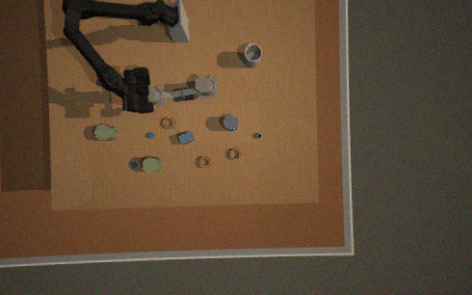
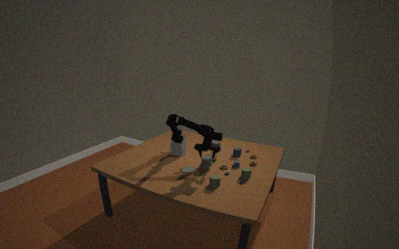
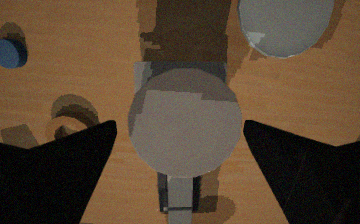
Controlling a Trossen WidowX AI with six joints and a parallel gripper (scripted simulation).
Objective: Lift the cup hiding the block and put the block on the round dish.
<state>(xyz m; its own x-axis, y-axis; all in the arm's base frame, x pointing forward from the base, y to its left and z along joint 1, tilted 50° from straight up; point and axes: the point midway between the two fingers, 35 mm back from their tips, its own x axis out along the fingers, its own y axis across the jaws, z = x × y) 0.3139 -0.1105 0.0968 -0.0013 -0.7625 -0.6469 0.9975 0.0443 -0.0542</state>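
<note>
Right now my gripper tip is 20 mm to the left of the grey cup and 20 mm above it. The rest, counted from my gripper tip: blue block: 200 mm ahead, 140 mm to the left, 60 mm below; then pale round dish: 100 mm to the right, 100 mm behind, 80 mm below.
</note>
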